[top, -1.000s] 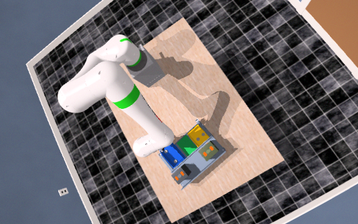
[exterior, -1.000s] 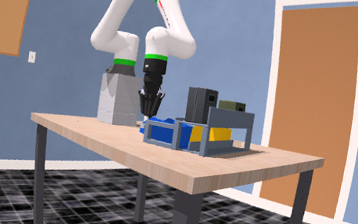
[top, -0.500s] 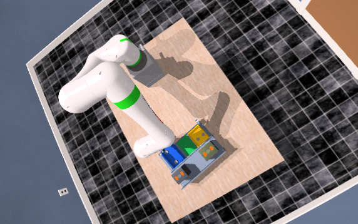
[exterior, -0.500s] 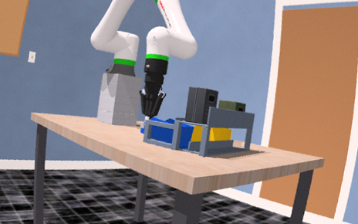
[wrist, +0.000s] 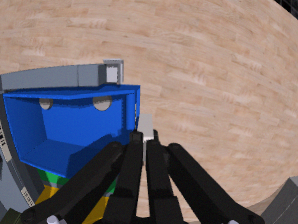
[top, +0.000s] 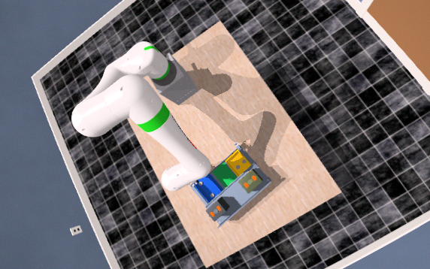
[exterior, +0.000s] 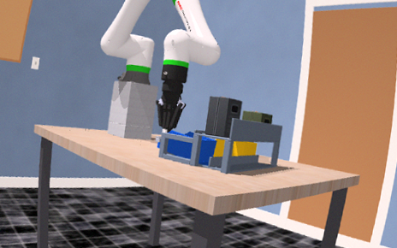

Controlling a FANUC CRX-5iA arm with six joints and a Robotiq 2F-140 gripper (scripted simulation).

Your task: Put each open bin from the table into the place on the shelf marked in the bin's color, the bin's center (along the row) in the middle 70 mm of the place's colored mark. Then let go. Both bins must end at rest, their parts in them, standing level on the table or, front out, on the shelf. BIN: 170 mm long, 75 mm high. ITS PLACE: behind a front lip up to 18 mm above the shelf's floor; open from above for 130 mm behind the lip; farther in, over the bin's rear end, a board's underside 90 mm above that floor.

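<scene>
The blue bin lies 9 cm ahead of my hand, 2 cm to the left of it and 1 cm below it. The rest, counted from my hand: yellow bin 8 cm ahead, 26 cm to the left, 2 cm below; dark box 23 cm ahead, 5 cm to the left, 10 cm above.
</scene>
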